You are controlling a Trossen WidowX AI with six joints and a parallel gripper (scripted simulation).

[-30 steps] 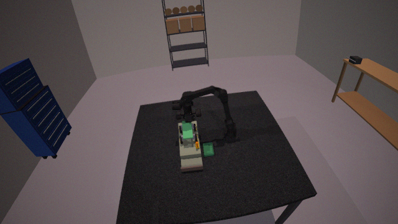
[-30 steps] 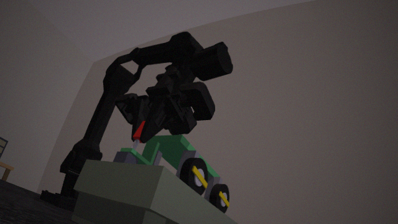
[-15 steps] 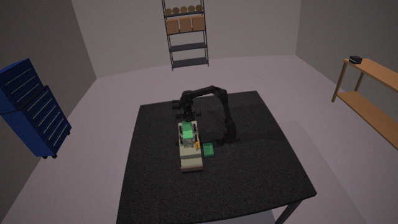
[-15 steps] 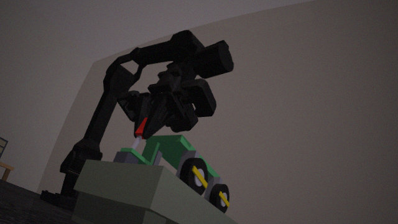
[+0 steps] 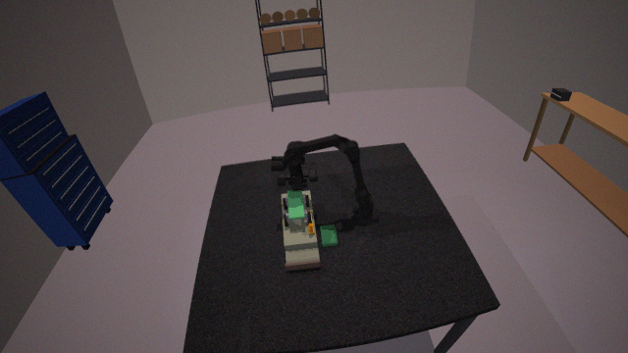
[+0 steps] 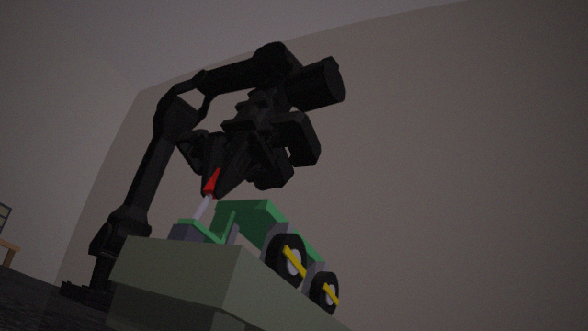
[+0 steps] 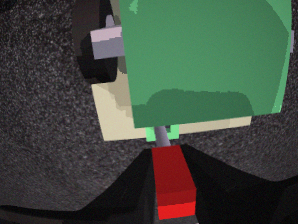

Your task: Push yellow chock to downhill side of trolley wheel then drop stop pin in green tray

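Right now the green tray is 11 cm behind my gripper tip, 20 cm to the left of it and 17 cm below it. From my gripper tip the other things lie so: red-headed stop pin: right at my gripper tip; green trolley: 2 cm ahead, 10 cm to the left, 4 cm below; pale ramp: 2 cm ahead, 11 cm to the left, 11 cm below.
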